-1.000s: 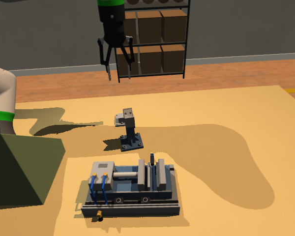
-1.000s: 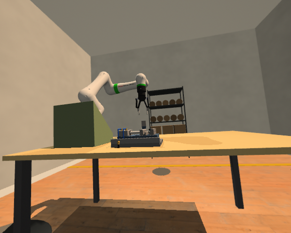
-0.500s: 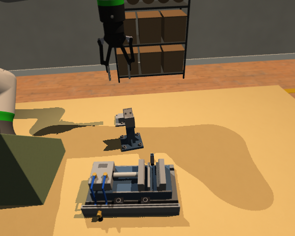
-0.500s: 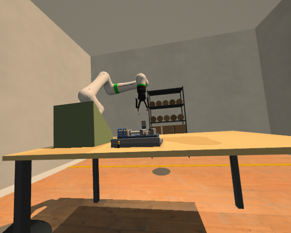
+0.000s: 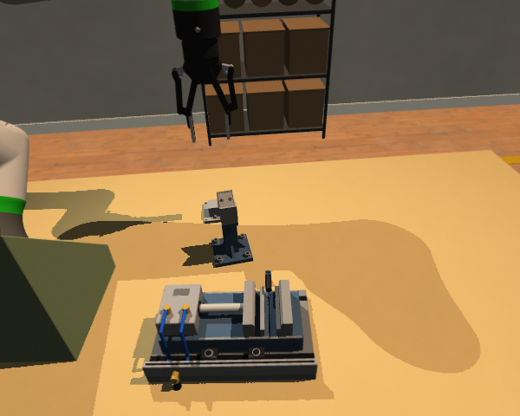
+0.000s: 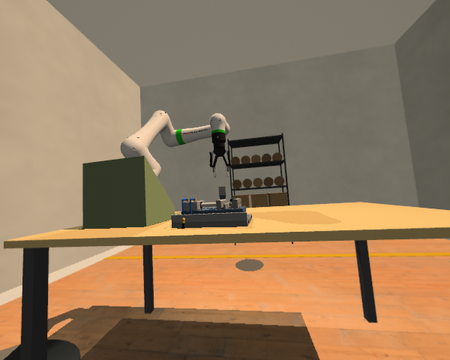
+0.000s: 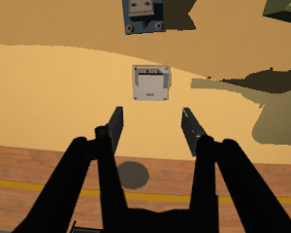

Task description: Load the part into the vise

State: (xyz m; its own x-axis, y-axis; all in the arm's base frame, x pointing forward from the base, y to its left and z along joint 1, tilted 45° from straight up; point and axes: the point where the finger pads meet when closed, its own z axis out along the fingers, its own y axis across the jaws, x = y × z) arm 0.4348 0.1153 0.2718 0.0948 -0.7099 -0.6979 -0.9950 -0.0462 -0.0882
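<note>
My hand is 240 mm above the part. The rest, counted from my hand: infeed plate 260 mm below, 10 mm to the left; then V-block post 200 mm below, 160 mm to the right, 40 mm ahead; then work stop 350 mm to the right, 170 mm below, 120 mm ahead.
</note>
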